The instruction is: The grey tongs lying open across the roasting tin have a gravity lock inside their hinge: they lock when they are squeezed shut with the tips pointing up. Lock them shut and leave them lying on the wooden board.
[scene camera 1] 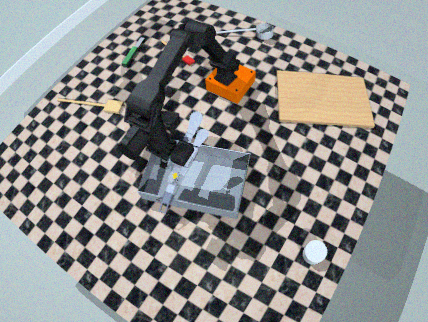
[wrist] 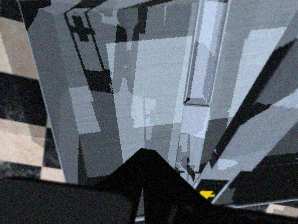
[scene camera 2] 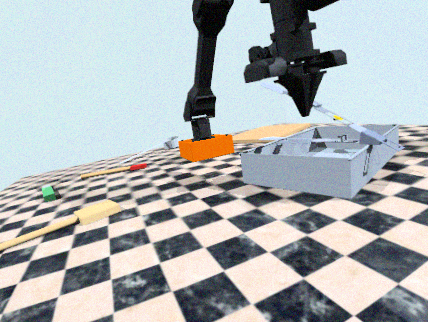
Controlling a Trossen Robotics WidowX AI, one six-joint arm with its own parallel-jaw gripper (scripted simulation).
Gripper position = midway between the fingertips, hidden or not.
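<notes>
Shut and holding nothing, the gripper (scene camera 2: 305, 116) appears in scene camera 2, while scene camera 1 also shows the gripper (scene camera 1: 166, 159) and the wrist view shows the gripper (wrist: 146, 156). A wooden board (scene camera 1: 303, 97) is in the scene too, and scene camera 2 has the wooden board (scene camera 2: 252, 136) as well. There is also a grey roasting tin (scene camera 2: 341, 170); scene camera 1 shows the tin (scene camera 1: 214, 183), and the wrist view shows the tin (wrist: 112, 84).
</notes>
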